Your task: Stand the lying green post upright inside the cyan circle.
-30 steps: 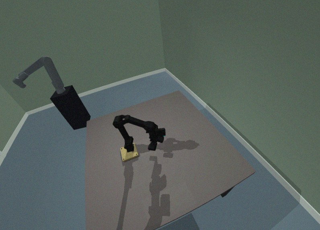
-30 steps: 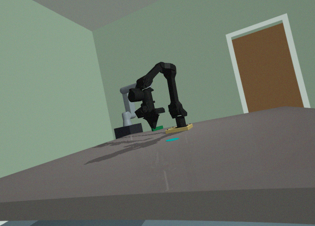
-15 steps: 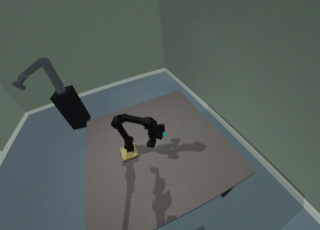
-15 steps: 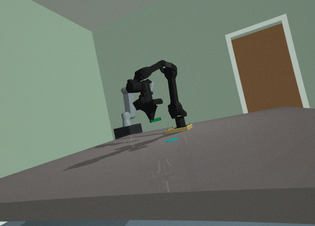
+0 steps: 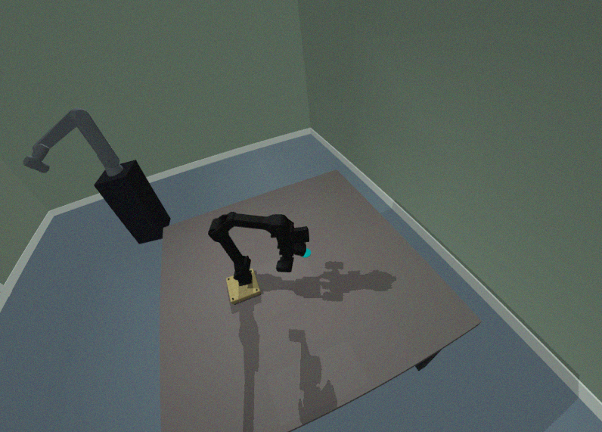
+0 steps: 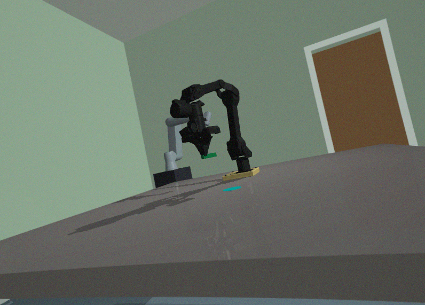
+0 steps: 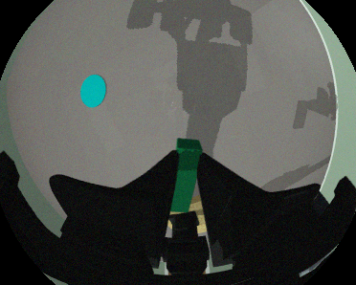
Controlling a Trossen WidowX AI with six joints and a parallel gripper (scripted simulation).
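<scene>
My gripper tip is 2 cm past the green post and 1 cm to the right of it. Round my gripper tip: cyan circle (9 cm ahead, 14 cm to the left, 13 cm below).
</scene>
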